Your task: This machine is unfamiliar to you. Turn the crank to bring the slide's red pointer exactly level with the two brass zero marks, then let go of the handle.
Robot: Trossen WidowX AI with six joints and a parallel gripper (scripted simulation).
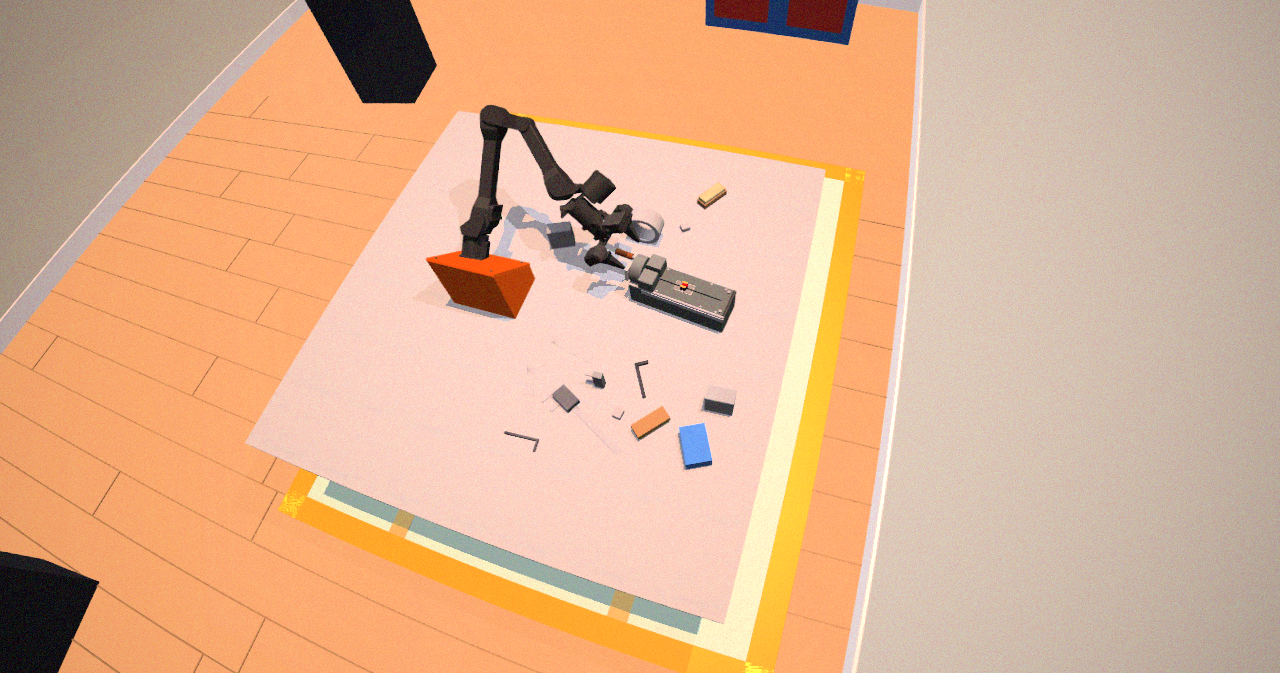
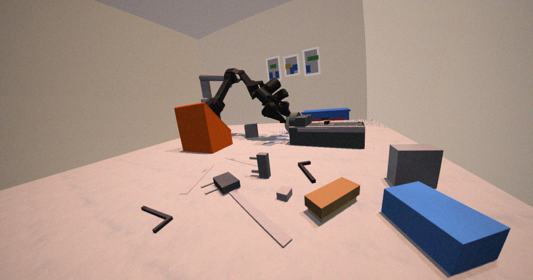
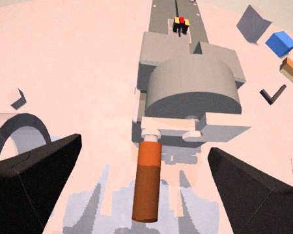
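Right now my gripper tip is 2 cm past the crank handle. Also, from my gripper tip: red pointer (15 cm ahead, 8 cm to the right, 1 cm below); blue block (46 cm to the right, 23 cm ahead, 7 cm below).
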